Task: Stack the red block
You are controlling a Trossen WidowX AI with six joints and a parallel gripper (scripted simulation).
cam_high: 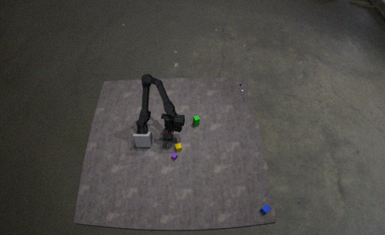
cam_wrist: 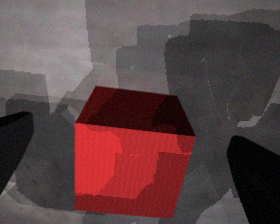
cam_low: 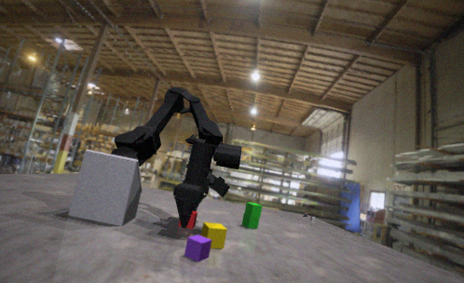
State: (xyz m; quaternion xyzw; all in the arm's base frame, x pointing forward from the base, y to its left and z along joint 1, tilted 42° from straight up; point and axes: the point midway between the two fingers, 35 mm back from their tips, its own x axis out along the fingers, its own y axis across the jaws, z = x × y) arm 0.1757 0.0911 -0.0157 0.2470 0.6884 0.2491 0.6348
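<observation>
My gripper tip is 70 mm short of the yellow block, 100 mm to the left of it and 10 mm below it. The rest, counted from my gripper tip: red block 10 mm above; then purple block 50 mm ahead, 170 mm to the right, 10 mm above; then blue block 640 mm ahead, 550 mm to the right, 20 mm above.
</observation>
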